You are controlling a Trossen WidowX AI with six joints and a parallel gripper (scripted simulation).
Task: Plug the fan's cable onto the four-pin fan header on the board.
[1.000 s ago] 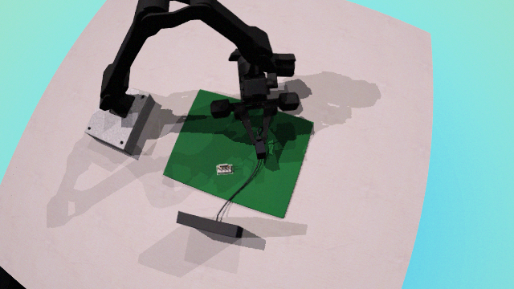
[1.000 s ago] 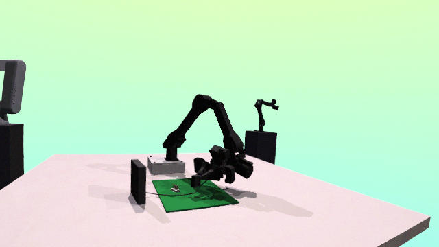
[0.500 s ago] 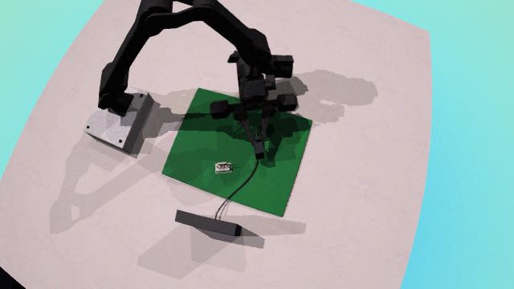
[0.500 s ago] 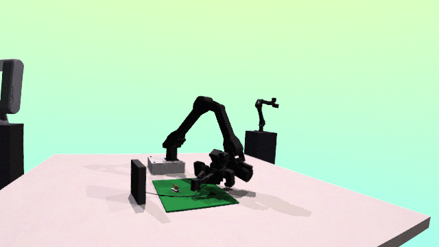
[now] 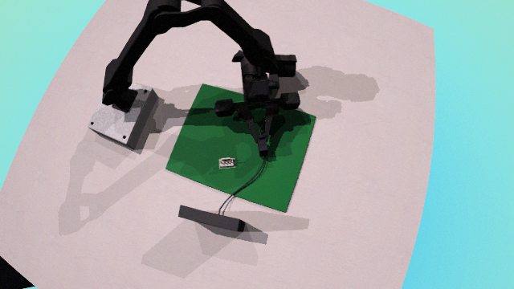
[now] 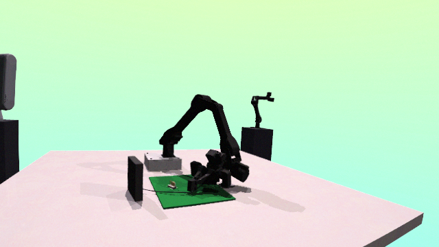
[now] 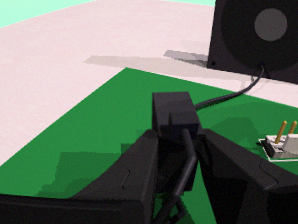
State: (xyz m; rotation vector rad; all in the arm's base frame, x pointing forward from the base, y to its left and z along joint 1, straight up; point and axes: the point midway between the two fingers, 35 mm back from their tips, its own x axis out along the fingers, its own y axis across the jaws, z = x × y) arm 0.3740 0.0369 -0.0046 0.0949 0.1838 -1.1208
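Right now my gripper tip is 5 cm past the green board, 1 cm to the left of it and 5 cm above it. The rest, counted from my gripper tip: black fan: 4 cm behind, 19 cm to the right, 2 cm above; then four-pin fan header: 6 cm behind, 6 cm to the right, 4 cm below; then black plug: 1 cm to the right, 1 cm below.
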